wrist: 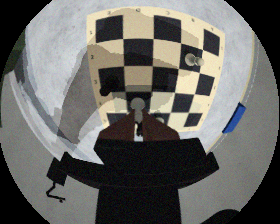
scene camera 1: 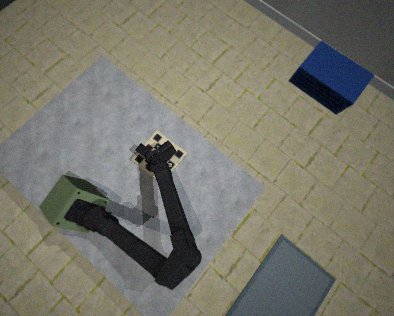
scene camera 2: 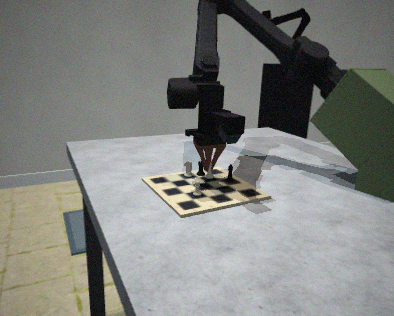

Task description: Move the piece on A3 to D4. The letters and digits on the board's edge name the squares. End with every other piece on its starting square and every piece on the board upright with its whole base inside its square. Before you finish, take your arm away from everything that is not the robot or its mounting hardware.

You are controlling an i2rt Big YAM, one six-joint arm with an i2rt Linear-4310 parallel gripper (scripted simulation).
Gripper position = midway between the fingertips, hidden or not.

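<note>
Chessboard (scene camera 2: pixel 176 190), (wrist: pixel 146 53), (scene camera 1: pixel 157 138). My gripper (scene camera 2: pixel 208 170), (wrist: pixel 138 112).
</note>
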